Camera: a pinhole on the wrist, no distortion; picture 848 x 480 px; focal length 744.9 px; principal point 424.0 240.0 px. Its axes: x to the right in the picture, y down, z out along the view. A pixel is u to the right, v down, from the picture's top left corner.
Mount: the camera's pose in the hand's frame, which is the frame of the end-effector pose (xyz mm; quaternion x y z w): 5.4 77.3 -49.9 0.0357 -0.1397 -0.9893 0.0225
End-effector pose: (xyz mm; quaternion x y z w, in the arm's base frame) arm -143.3 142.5 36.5 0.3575 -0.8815 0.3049 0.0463
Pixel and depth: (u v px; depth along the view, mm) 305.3 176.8 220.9
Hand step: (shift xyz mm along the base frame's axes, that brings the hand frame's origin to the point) -99.2 -16.2 -201.5
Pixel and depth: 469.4 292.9 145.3
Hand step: -47.3 15.9 -132.4
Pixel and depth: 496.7 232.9 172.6
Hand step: -48.7 19.9 -163.0
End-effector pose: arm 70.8 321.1 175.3 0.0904 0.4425 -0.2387 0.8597
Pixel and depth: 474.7 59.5 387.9
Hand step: 318.0 147.2 202.3
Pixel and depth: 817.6 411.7 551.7
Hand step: 240.4 4.2 548.0
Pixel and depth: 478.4 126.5 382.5
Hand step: 303.9 114.3 206.9
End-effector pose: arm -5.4 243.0 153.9 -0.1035 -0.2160 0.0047 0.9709
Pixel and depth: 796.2 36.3 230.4
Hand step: -171.6 212.7 35.6
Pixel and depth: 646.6 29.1 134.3
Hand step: -64.2 155.9 8.6
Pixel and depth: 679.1 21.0 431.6
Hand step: -285.8 356.8 144.4
